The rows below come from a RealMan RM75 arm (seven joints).
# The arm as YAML. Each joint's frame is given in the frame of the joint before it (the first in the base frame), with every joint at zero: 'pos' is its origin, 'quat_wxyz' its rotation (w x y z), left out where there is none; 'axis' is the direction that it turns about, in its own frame. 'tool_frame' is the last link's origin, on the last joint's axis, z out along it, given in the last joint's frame.
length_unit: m
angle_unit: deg
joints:
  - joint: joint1
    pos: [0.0, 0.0, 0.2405]
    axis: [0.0, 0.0, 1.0]
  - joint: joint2
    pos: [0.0, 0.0, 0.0]
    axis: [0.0, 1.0, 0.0]
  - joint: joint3
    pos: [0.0, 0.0, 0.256]
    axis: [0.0, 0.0, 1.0]
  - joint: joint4
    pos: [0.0, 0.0, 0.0]
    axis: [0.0, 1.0, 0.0]
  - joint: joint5
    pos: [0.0, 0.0, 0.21]
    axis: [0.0, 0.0, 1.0]
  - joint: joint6
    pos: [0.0, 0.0, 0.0]
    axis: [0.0, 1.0, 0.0]
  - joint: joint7
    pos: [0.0, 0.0, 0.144]
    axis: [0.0, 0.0, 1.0]
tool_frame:
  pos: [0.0, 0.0, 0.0]
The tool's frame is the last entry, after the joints.
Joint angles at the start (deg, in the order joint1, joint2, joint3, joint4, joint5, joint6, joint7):
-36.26 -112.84 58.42 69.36 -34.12 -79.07 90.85
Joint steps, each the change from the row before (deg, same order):
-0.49 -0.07 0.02 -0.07 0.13 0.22 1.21
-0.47 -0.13 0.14 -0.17 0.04 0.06 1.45
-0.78 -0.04 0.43 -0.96 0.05 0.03 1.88
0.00 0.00 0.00 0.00 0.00 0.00 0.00
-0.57 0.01 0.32 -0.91 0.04 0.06 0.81
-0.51 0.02 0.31 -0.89 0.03 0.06 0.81
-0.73 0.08 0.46 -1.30 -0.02 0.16 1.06
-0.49 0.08 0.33 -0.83 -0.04 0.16 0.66
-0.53 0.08 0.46 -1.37 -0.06 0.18 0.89
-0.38 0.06 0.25 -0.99 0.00 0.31 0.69
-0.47 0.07 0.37 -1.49 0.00 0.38 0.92
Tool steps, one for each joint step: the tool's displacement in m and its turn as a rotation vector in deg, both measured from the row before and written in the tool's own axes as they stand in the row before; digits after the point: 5 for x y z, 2 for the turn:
0.00324 -0.00216 0.00033 0.29 0.14 1.59
0.00364 -0.00101 0.00113 -0.06 0.24 1.83
0.00421 -0.00019 0.00345 -0.73 0.21 2.35
0.00000 0.00000 0.00000 0.00 0.00 0.00
0.00242 0.00010 0.00293 -0.65 0.11 1.05
0.00201 0.00025 0.00281 -0.64 0.09 1.01
0.00271 0.00002 0.00383 -0.83 0.12 1.34
0.00183 -0.00037 0.00232 -0.46 0.07 0.89
0.00135 0.00117 0.00407 -0.95 0.08 0.96
0.00056 0.00031 0.00276 -0.47 0.00 0.68
0.00035 0.00134 0.00427 -0.84 -0.01 0.81

